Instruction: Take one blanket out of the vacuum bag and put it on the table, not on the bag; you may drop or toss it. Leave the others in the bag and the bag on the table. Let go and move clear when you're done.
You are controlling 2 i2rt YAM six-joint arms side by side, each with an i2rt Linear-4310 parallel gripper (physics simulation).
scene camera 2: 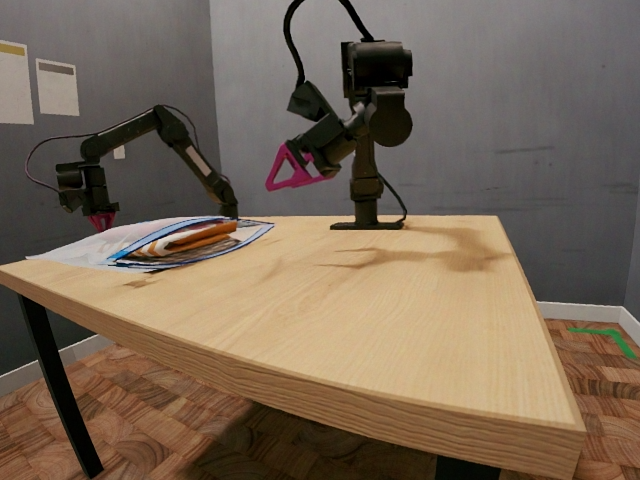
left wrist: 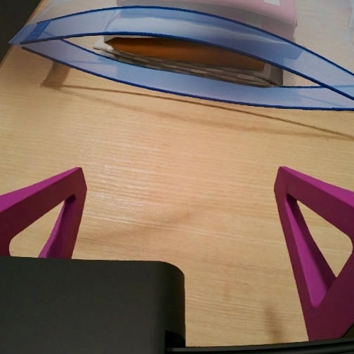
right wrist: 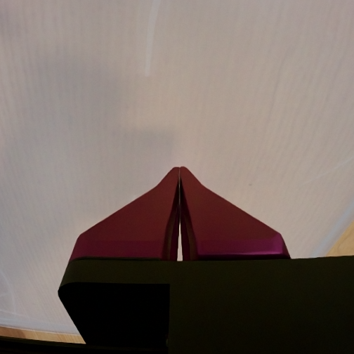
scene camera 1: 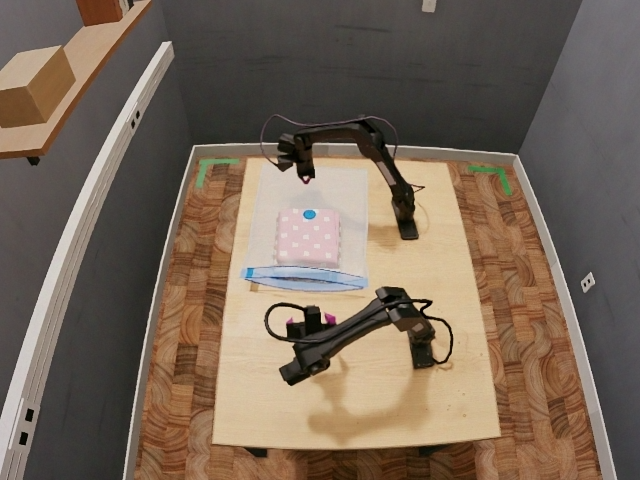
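The clear vacuum bag (scene camera 1: 348,191) (scene camera 2: 67,250) (left wrist: 125,24) (right wrist: 225,125) lies on the table (scene camera 1: 268,408) (scene camera 2: 361,310) (left wrist: 150,135). Its blue-edged mouth gapes toward my left gripper. Inside, a pink blanket with white squares (scene camera 1: 305,236) (left wrist: 282,14) lies on top; an orange blanket (scene camera 2: 217,230) (left wrist: 185,52) and a grey-white one (left wrist: 250,76) show below it at the mouth. My left gripper (scene camera 1: 310,319) (scene camera 2: 297,178) (left wrist: 179,177) is open and empty, above the table, outside the mouth. My right gripper (scene camera 1: 306,179) (scene camera 2: 101,224) (right wrist: 179,177) is shut, low over the bag's closed-end film; contact is unclear.
A blue round valve (scene camera 1: 309,213) sits on the bag film above the pink blanket. The arm bases (scene camera 1: 408,228) (scene camera 1: 422,356) stand at the right side of the table in scene camera 1. A wall shelf with a box (scene camera 1: 36,85) is at the upper left.
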